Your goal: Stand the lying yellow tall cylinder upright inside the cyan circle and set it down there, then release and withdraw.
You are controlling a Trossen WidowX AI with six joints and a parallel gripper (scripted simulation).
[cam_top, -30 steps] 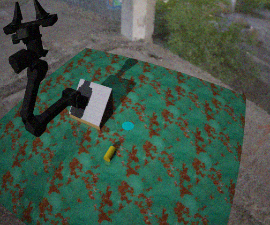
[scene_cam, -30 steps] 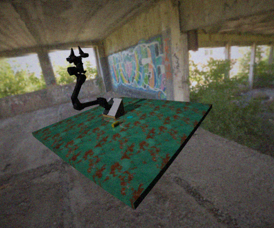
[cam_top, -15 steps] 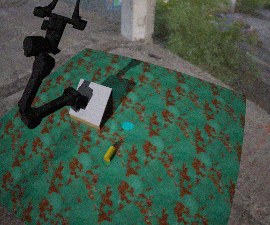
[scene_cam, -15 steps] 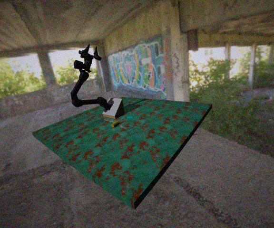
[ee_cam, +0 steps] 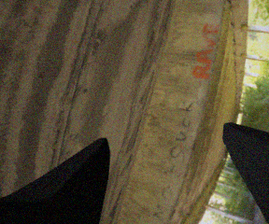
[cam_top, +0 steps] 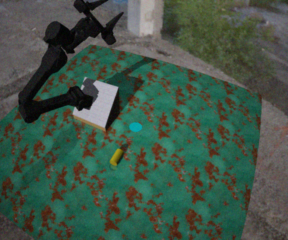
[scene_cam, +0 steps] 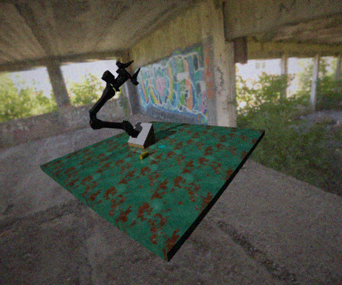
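Now: the yellow tall cylinder 5 cm ahead of my gripper tip, 12 cm to the right of it and 59 cm below it. Round my gripper tip: cyan circle: 4 cm ahead, 8 cm to the left, 60 cm below.
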